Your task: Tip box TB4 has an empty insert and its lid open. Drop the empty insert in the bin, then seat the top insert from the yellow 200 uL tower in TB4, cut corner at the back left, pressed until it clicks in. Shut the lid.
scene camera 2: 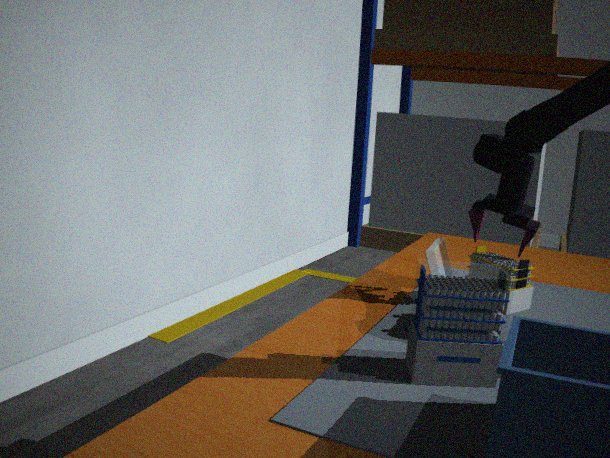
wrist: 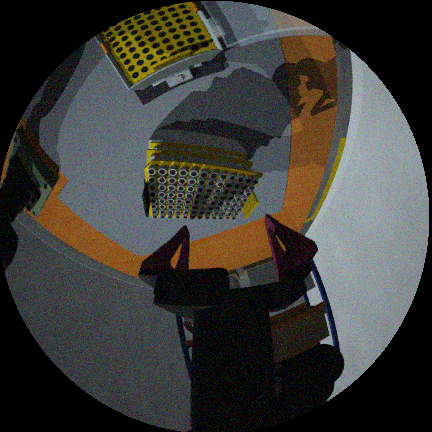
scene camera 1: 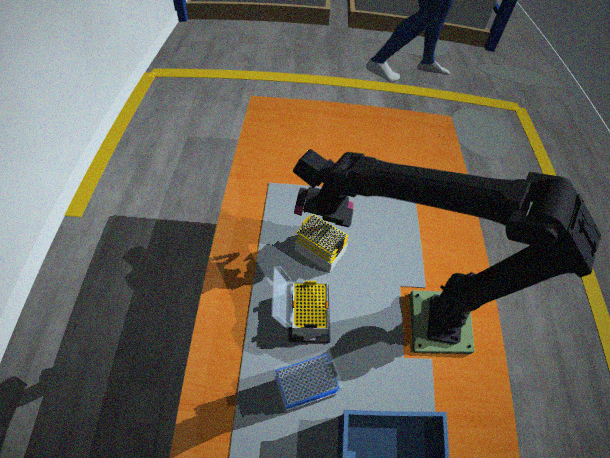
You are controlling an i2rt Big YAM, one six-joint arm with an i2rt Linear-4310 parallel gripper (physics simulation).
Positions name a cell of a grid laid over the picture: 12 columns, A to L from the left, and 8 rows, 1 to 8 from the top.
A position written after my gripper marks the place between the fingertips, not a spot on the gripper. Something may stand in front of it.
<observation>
My gripper (scene camera 2: J5) is open and holds nothing. I also see a clear lid (scene camera 1: F6), a blue bin (scene camera 2: K7) and a mat (scene camera 2: H7).
The clear lid is seen too in the wrist view (wrist: G1). My gripper shows as well in the wrist view (wrist: G5) and in scene camera 1 (scene camera 1: G4). The mat is seen too in the wrist view (wrist: C3).
</observation>
